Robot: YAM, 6 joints.
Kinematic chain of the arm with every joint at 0, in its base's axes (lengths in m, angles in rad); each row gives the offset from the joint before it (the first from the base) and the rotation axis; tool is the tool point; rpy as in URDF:
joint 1: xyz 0 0 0.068 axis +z
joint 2: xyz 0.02 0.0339 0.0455 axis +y
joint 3: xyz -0.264 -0.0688 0 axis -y
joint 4: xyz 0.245 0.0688 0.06 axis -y
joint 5: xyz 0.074 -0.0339 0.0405 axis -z
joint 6: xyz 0.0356 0 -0.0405 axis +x
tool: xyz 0 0 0 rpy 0 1.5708 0
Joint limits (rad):
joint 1: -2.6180..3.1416
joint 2: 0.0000..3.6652
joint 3: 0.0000..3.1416
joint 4: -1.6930..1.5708
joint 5: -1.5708..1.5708
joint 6: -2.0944..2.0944
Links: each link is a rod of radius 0.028 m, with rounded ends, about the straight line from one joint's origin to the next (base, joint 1, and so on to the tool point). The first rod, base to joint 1, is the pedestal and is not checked.
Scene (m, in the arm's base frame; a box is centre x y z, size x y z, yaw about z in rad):
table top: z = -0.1
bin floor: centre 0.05 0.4 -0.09 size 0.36 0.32 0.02 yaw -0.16
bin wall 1: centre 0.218 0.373 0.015 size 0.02 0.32 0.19 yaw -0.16
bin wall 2: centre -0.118 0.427 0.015 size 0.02 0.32 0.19 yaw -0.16
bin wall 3: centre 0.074 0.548 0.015 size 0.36 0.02 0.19 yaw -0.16
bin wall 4: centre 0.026 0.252 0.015 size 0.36 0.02 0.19 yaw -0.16
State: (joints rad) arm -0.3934 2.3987 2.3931 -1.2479 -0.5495 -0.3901
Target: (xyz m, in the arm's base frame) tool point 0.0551 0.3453 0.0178
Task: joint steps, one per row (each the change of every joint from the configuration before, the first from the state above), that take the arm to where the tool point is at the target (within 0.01 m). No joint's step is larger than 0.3 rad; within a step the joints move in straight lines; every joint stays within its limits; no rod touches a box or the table.
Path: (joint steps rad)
1: 0.2909 -0.0479 -0.1217 -0.0707 -0.0148 0.0000
2: 0.2909 -0.0479 -0.1217 -0.0708 -0.0148 0.0000
3: 0.2908 -0.0479 -0.1217 -0.0707 -0.0148 0.0000
4: 0.2909 -0.0480 -0.1217 -0.0707 -0.0148 0.0000
5: 0.2909 -0.0479 -0.1216 -0.0708 -0.0148 0.0000
6: 0.2909 -0.0479 -0.1217 -0.0707 -0.0148 0.0000
7: 0.0002 0.2412 -0.0273 0.0833 0.0027 0.0000
8: 0.0002 0.2412 -0.0273 0.0833 0.0027 0.0000

